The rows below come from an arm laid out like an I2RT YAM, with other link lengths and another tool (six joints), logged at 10 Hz.
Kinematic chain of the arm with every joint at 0, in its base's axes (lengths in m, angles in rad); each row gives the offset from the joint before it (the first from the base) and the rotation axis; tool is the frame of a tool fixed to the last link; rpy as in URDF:
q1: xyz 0 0 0.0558 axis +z
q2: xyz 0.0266 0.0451 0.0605 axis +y
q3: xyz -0.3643 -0.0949 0 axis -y
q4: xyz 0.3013 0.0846 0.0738 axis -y
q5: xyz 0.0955 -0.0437 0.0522 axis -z
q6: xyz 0.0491 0 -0.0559 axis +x
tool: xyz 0.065 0.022 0 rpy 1.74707 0.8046 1.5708
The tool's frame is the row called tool.
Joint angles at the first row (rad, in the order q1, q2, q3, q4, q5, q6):
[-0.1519 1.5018 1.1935 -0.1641 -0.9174 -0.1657]
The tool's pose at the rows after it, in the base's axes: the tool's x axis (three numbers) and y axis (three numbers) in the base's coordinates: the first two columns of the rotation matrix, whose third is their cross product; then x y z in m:
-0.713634, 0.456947, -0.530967, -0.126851, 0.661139, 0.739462, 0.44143, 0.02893, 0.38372
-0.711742, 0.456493, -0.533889, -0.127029, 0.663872, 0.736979, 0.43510, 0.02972, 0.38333
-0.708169, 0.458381, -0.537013, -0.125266, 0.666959, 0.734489, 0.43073, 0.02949, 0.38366
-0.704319, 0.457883, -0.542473, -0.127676, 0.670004, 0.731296, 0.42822, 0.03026, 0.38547
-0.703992, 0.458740, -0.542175, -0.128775, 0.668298, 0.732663, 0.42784, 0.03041, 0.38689
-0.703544, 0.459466, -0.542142, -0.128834, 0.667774, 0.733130, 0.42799, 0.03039, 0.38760
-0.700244, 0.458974, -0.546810, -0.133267, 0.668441, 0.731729, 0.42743, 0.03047, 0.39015
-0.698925, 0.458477, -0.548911, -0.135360, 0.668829, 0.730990, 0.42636, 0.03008, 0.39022
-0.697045, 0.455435, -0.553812, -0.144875, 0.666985, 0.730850, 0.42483, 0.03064, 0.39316
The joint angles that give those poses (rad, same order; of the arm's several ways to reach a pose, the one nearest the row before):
[-0.1504 1.4819 1.1720 -0.1626 -0.9143 -0.1657]
[-0.1504 1.4635 1.1552 -0.1641 -0.9112 -0.1687]
[-0.1519 1.4496 1.1444 -0.1657 -0.9066 -0.1703]
[-0.1504 1.4404 1.1413 -0.1672 -0.9020 -0.1718]
[-0.1503 1.4389 1.1428 -0.1672 -0.9035 -0.1688]
[-0.1503 1.4389 1.1444 -0.1672 -0.9035 -0.1672]
[-0.1504 1.4358 1.1474 -0.1672 -0.9035 -0.1672]
[-0.1519 1.4328 1.1443 -0.1657 -0.9050 -0.1687]
[-0.1519 1.4282 1.1459 -0.1641 -0.9111 -0.1687]

